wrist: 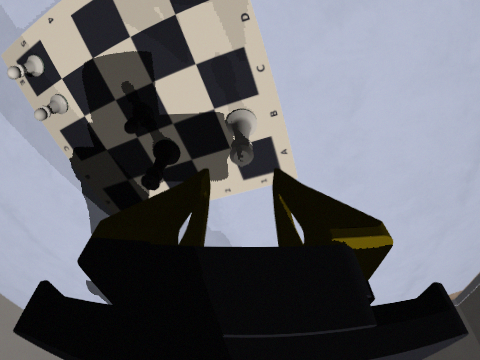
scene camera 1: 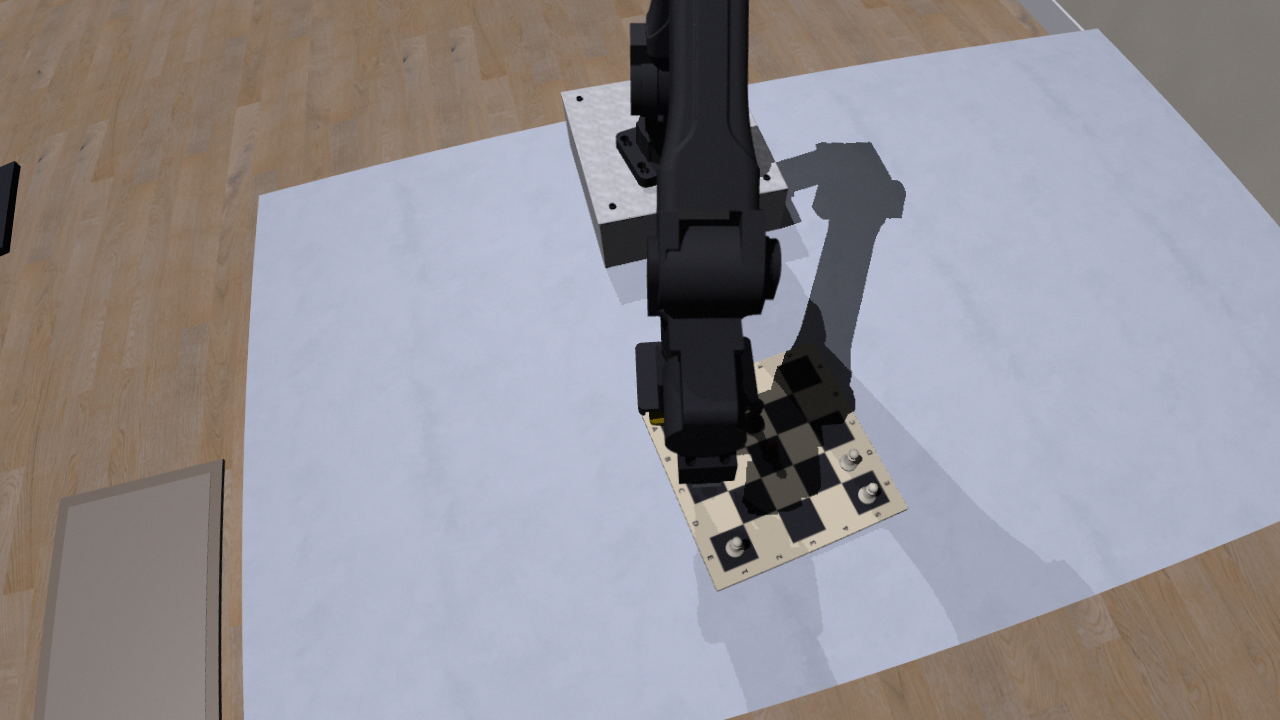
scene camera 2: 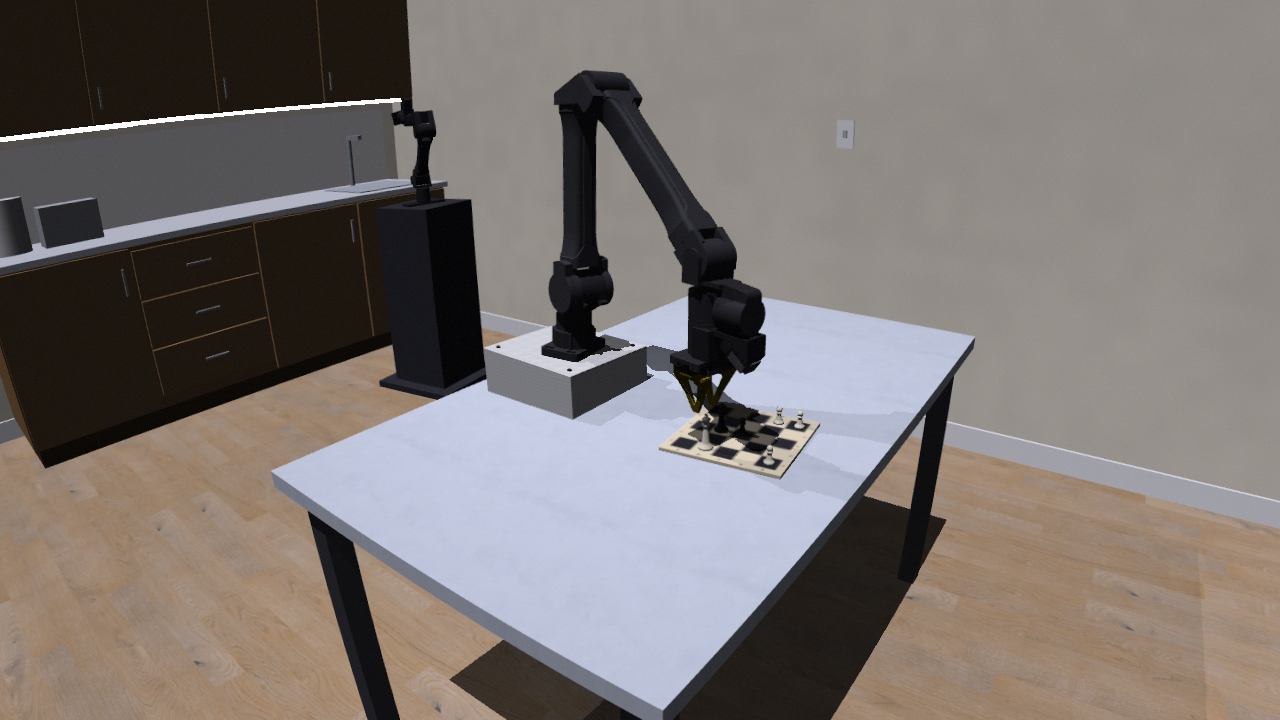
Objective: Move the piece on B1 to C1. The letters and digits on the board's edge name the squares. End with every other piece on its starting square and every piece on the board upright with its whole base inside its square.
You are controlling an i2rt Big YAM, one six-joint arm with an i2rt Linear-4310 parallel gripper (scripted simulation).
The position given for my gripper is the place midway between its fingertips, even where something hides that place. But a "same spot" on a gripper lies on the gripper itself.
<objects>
My gripper shows in the wrist view (241,177), in scene camera 1 and in scene camera 2. A chessboard shows in the wrist view (192,70), in scene camera 1 and in scene camera 2. One and the same spot on my gripper: (scene camera 1: 656,418) is (scene camera 2: 703,378). One and the same spot on the chessboard: (scene camera 2: 746,453) is (scene camera 1: 728,503).
</objects>
